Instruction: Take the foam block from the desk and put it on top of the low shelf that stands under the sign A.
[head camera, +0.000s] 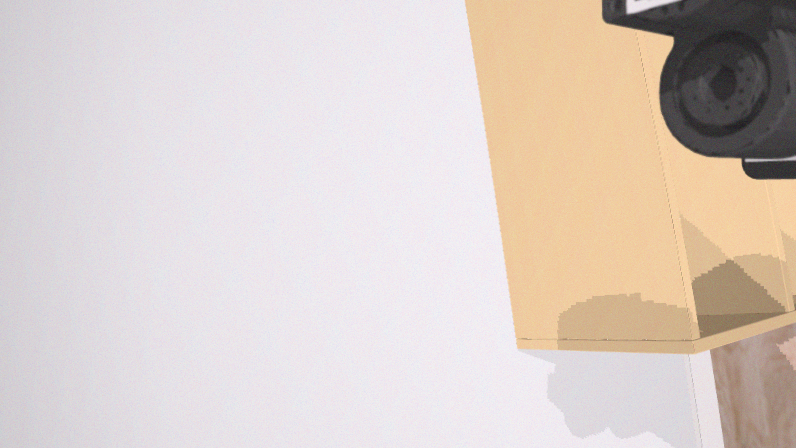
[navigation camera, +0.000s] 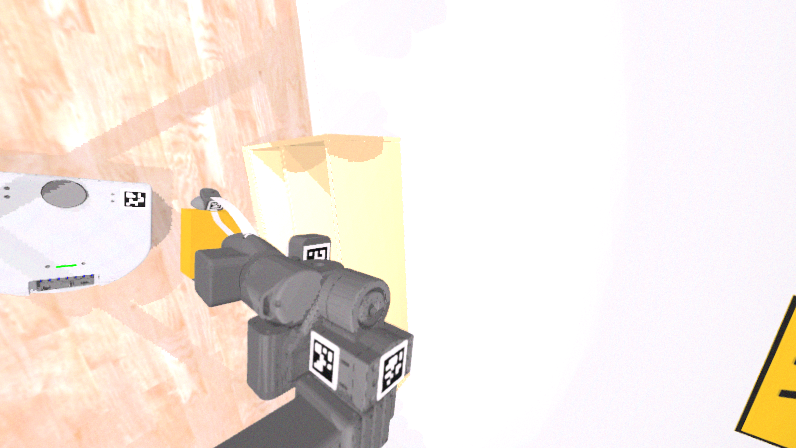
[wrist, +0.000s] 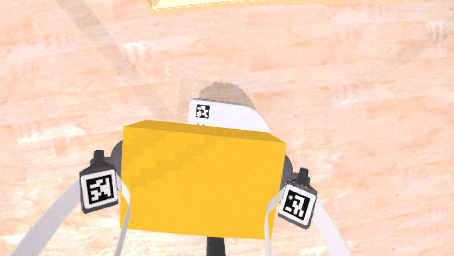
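Seen in the pictures: gripper, fingertip midpoint: (navigation camera: 204, 238) (wrist: 203, 163); robot's base at its link origin: (navigation camera: 65, 192).
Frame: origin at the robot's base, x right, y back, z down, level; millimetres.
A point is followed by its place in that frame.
Observation:
The yellow-orange foam block (navigation camera: 191, 242) {x 108, y 18, z -840 mm} (wrist: 200, 187) {x 137, y 21, z -840 mm} is between the fingers of my gripper (navigation camera: 203, 232) {x 135, y 22, z -788 mm} (wrist: 203, 163) {x 135, y 22, z -788 mm}, which is shut on it. In the wrist view, fingertips press on its left and right sides. The block is held up over the floor, between my base and the front of a light wooden low shelf. That shelf (head camera: 573, 166) {x 700, y 5, z -611 mm} (navigation camera: 367, 194) {x 670, y -82, z -611 mm} stands against the wall; its edge shows at the top of the wrist view. In the navigation view, part of a yellow sign (navigation camera: 774, 409) {x 1020, y 354, z -1691 mm} shows at the lower right edge. Its letter cannot be read. The desk does not show.
My white base (navigation camera: 105, 228) {x 71, y 89, z -160 mm} (wrist: 230, 114) {x 131, y 99, z -160 mm} is on the wooden floor (navigation camera: 128, 66) {x 128, y -427, z -1 mm} (wrist: 350, 75) {x 355, y 625, z -1 mm}. The dark wrist (head camera: 724, 83) {x 150, y 22, z -1117 mm} (navigation camera: 284, 283) {x 103, y 6, z -1081 mm} covers part of the shelf in the head and navigation views. The white wall (head camera: 222, 222) {x 922, y -73, z -1117 mm} (navigation camera: 501, 194) {x 910, y -124, z -1015 mm} rises behind the shelf.

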